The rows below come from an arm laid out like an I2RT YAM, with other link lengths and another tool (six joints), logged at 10 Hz.
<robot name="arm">
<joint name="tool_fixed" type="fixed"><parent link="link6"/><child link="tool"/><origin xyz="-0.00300 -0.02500 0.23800" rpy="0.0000 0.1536 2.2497"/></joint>
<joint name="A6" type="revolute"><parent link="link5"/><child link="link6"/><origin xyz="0.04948 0.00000 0.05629" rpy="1.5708 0.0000 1.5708"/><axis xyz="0 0 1"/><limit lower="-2.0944" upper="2.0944"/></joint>
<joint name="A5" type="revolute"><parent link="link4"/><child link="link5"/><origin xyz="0.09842 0.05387 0.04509" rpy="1.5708 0.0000 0.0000"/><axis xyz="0 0 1"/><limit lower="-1.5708" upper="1.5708"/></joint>
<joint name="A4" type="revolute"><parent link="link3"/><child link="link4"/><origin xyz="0.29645 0.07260 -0.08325"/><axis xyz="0 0 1"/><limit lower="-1.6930" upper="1.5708"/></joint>
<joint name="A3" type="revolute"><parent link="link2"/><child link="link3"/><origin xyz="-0.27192 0.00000 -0.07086" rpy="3.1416 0.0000 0.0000"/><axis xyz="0 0 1"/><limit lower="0.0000" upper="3.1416"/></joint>
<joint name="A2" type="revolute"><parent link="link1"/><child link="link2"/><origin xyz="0.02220 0.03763 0.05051" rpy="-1.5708 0.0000 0.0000"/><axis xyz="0 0 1"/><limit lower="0.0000" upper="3.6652"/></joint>
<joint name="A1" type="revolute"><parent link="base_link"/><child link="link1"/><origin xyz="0.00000 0.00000 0.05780"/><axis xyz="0 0 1"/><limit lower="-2.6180" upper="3.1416"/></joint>
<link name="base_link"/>
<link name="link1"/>
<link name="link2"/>
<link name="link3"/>
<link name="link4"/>
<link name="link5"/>
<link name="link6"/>
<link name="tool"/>
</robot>
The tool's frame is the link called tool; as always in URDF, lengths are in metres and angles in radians.
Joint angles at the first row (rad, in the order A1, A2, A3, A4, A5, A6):
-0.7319 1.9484 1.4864 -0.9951 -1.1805 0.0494
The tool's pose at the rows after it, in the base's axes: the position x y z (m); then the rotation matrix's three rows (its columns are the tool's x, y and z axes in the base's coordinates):
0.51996 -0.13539 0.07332; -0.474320 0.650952 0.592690; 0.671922 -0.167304 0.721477; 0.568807 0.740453 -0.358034
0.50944 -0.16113 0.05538; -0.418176 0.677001 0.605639; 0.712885 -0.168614 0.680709; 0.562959 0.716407 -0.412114
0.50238 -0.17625 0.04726; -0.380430 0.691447 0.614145; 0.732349 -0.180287 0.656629; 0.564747 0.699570 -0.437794
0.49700 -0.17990 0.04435; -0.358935 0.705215 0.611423; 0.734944 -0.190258 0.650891; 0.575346 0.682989 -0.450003
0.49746 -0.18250 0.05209; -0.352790 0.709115 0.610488; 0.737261 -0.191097 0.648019; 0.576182 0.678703 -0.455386
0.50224 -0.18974 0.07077; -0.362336 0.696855 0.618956; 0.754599 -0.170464 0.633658; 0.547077 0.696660 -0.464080
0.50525 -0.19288 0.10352; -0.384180 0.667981 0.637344; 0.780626 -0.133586 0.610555; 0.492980 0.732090 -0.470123
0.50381 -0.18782 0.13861; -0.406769 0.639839 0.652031; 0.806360 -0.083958 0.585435; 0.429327 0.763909 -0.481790
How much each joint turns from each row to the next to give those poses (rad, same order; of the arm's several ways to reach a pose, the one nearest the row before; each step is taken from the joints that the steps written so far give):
-0.0351 0.0004 -0.0004 0.0012 0.0695 -0.0004
-0.0377 0.0053 -0.0015 0.0000 0.0595 -0.0015
-0.0237 0.0011 0.0000 -0.0023 0.0297 0.0073
-0.0087 0.0000 0.0053 -0.0210 0.0153 0.0022
-0.0008 -0.0003 0.0310 -0.0313 0.0065 0.0035
-0.0004 -0.0119 0.0465 -0.0248 0.0072 -0.0012
0.0015 -0.0541 0.0271 -0.0164 0.0038 0.0000
0.0092 -0.0801 0.0068 -0.0156 0.0130 0.0004

